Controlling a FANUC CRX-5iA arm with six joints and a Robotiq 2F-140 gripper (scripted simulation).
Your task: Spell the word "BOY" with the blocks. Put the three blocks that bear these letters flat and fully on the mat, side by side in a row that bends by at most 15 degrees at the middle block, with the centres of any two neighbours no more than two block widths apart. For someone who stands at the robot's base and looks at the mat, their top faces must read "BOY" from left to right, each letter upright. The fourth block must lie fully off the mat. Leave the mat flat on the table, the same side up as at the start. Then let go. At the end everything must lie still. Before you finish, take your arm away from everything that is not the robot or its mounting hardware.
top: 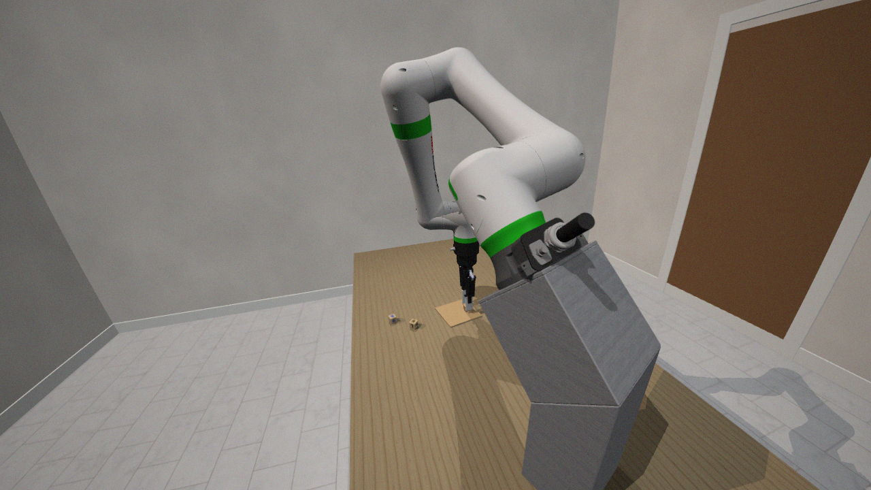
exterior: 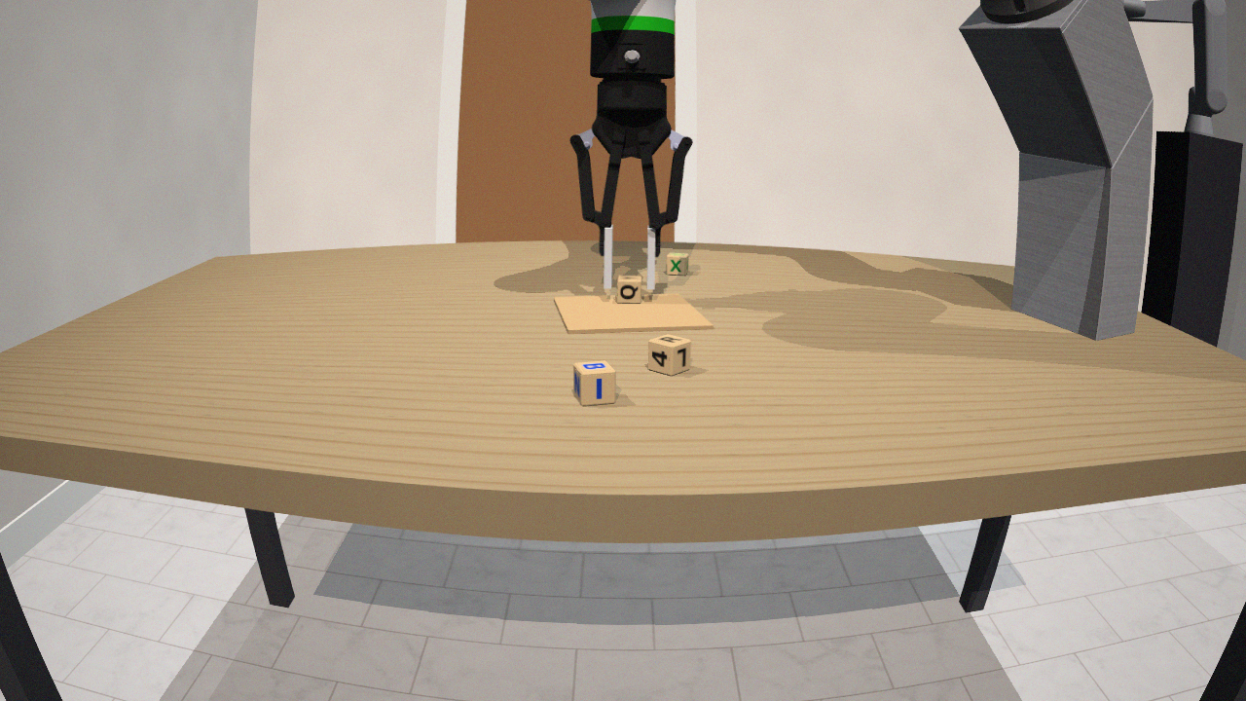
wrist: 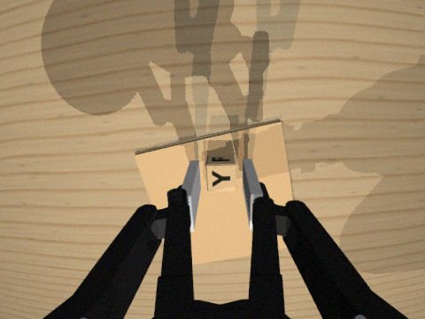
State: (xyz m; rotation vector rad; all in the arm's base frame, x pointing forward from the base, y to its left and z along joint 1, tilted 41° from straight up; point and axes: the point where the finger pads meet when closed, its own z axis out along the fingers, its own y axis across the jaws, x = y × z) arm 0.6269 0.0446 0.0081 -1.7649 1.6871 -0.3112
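Right now the block is 300 mm to the left of my hand, 40 mm below it and 30 mm behind it. Also, from my hand: tan mat (50 mm below, 40 mm to the left, 10 mm behind).
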